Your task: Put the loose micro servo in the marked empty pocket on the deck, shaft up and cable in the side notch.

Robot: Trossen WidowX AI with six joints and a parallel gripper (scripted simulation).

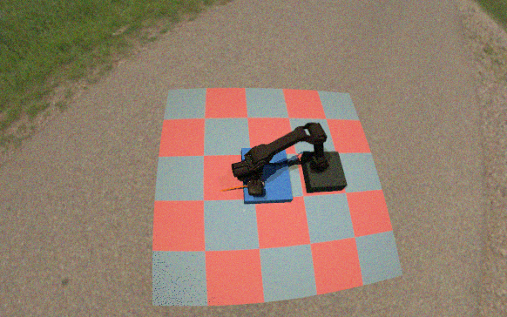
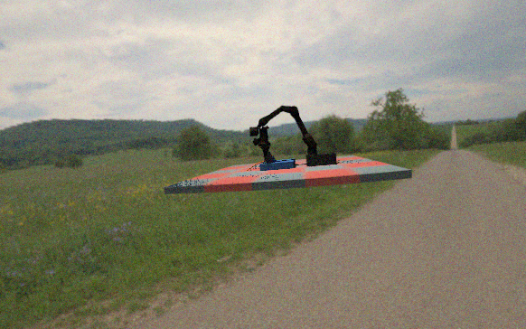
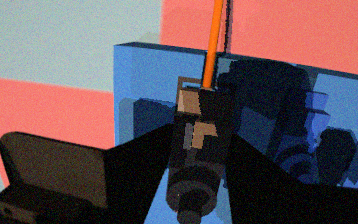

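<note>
Right now the deck is 11 cm behind my gripper tip, 9 cm to the right of it and 8 cm below it.
</note>
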